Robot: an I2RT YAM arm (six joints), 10 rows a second.
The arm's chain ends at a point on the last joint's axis. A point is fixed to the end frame.
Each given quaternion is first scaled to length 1.
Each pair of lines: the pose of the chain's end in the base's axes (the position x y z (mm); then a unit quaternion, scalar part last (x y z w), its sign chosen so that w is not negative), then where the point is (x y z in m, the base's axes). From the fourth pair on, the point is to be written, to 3 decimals.
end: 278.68 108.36 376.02 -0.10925 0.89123 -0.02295 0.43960
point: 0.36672 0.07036 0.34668
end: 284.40 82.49 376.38 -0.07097 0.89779 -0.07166 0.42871
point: 0.36713 0.03324 0.34836
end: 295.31 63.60 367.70 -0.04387 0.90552 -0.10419 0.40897
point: 0.37282 0.00684 0.33894
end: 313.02 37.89 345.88 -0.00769 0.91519 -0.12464 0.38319
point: 0.384 -0.026 0.314
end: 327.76 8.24 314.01 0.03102 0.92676 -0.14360 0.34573
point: 0.390 -0.062 0.278
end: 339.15 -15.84 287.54 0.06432 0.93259 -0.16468 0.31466
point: 0.393 -0.091 0.249
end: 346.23 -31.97 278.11 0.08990 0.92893 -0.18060 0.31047
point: 0.396 -0.111 0.241
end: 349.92 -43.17 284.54 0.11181 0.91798 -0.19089 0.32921
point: 0.398 -0.125 0.251
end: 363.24 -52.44 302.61 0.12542 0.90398 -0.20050 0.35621
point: 0.411 -0.136 0.274
